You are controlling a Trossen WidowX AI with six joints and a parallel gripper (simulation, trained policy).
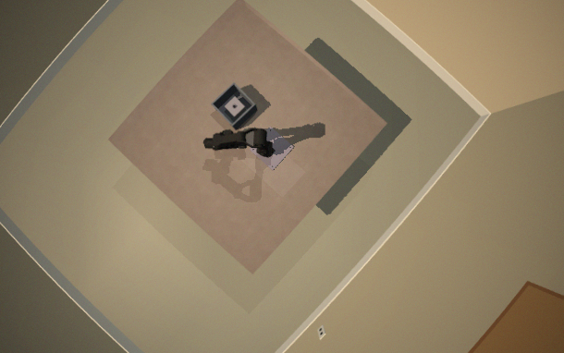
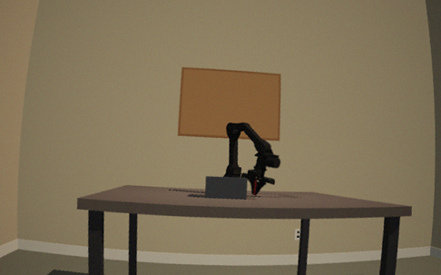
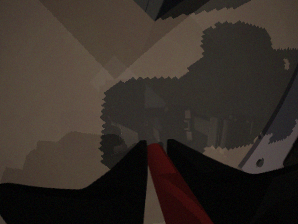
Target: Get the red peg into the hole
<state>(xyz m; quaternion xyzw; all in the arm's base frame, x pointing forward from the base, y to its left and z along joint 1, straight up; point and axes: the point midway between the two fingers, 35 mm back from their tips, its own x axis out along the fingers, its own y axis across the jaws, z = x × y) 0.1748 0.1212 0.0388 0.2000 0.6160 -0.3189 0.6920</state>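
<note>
Now: the plate 160 mm ahead of my gripper tip, 160 mm to the right of it and 40 mm above it. The rest, counted from my gripper tip: dark box (160 mm ahead, 160 mm to the right, 20 mm above); red peg (10 mm to the left, 30 mm above).
</note>
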